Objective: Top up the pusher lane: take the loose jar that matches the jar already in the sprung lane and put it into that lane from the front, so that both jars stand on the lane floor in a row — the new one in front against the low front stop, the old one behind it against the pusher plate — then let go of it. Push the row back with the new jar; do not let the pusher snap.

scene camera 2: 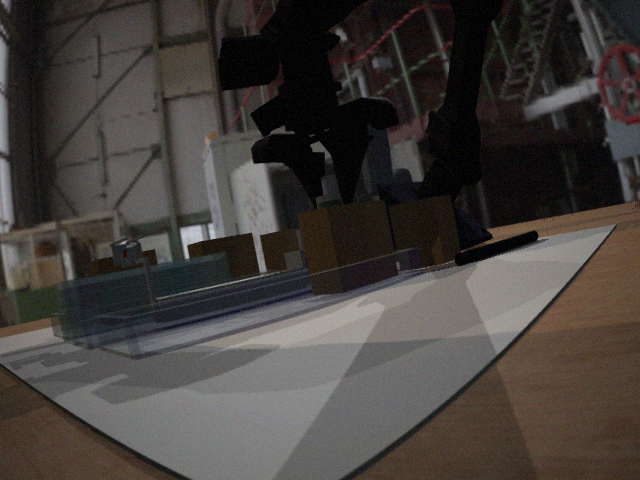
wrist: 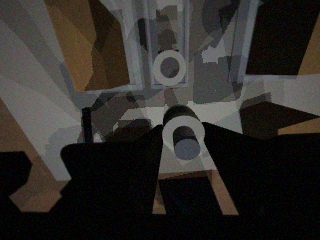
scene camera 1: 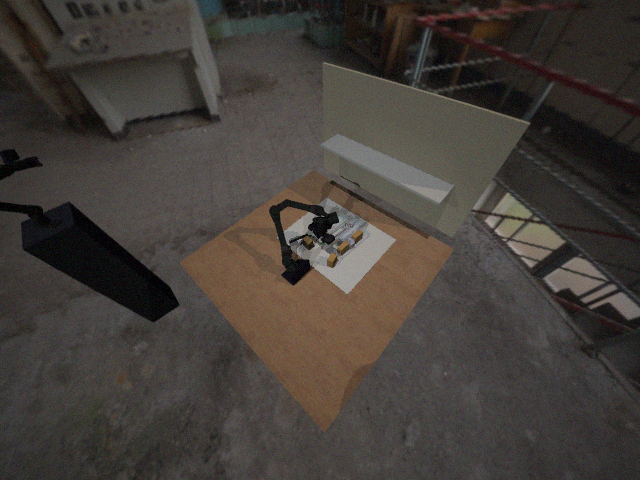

Observation:
I see my gripper, a black rod and a shelf.
My gripper shows as well in the wrist view.

